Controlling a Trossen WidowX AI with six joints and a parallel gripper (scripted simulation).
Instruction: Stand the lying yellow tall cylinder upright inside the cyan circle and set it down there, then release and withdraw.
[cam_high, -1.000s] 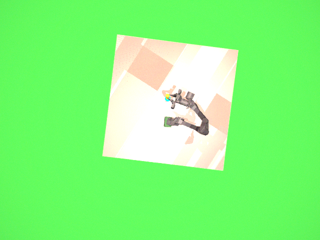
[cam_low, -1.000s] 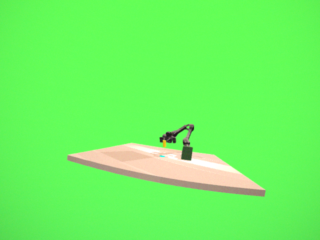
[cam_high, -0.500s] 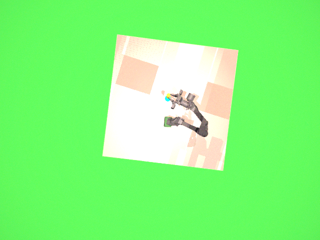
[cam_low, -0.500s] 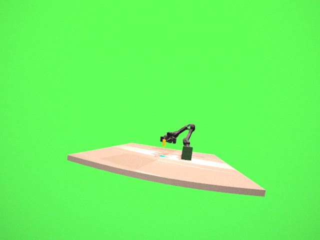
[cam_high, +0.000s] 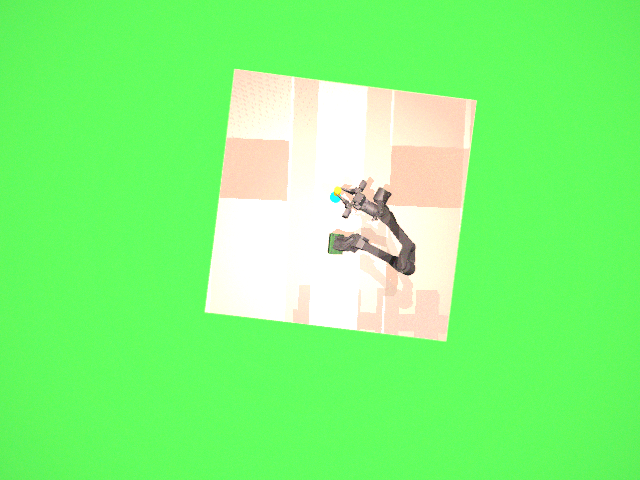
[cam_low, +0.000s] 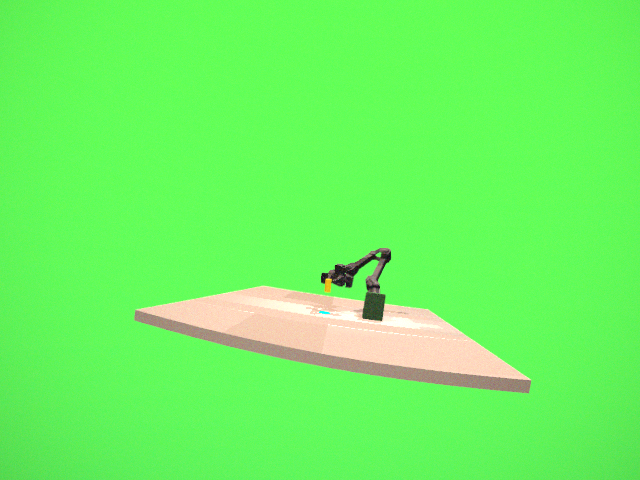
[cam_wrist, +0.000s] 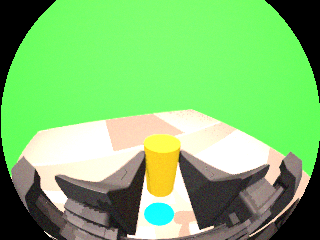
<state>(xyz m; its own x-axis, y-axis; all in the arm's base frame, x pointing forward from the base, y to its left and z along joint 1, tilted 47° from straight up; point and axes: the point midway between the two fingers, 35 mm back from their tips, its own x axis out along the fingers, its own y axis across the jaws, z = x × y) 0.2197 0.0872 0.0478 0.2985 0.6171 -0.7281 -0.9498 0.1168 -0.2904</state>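
The cyan circle is 160 mm below my gripper tip. The rest, counted from my gripper tip: yellow cylinder (20 mm below).
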